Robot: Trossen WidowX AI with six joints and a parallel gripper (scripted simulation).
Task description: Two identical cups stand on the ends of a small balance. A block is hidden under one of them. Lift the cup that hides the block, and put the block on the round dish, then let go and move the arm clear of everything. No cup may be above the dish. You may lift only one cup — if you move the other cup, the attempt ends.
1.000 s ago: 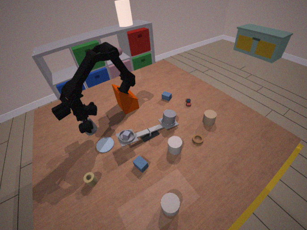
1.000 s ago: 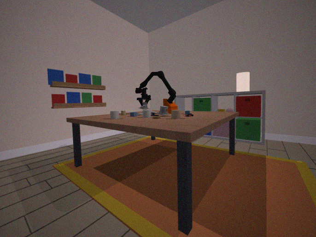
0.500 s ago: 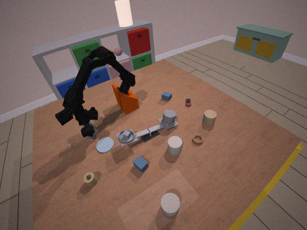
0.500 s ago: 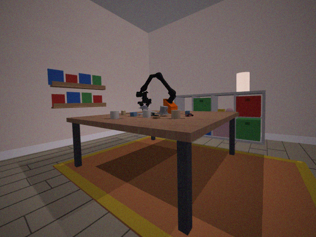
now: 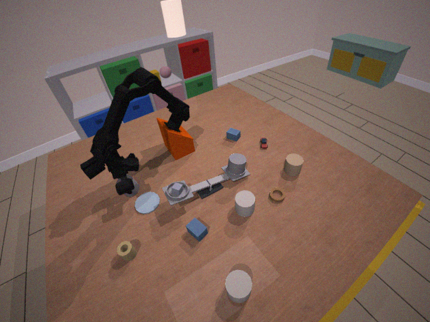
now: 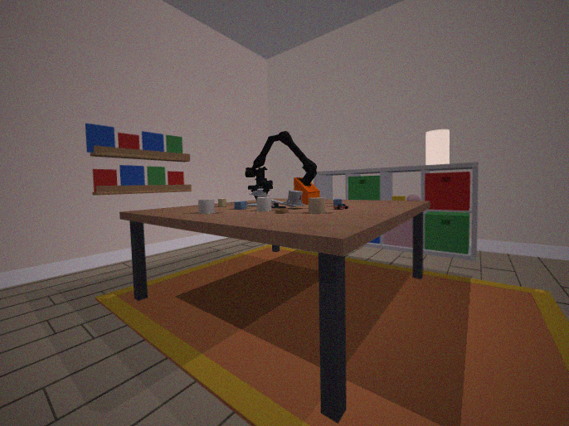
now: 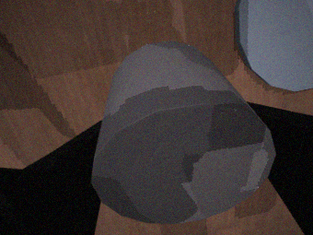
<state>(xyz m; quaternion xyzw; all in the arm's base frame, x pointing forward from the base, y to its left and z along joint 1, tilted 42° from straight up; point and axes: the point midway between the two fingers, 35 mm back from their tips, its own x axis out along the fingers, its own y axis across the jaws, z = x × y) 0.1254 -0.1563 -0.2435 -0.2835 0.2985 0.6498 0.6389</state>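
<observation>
Now: gripper tip 10 cm short of the round light-blue dish, 4 cm to the right of it and 2 cm above it. The rest, counted from my gripper tip: grey cup: 18 cm ahead, 44 cm to the left, 3 cm above; then balance: 18 cm ahead, 29 cm to the left, 1 cm above; then toy car: 10 cm ahead, 64 cm to the left, 1 cm below.
</observation>
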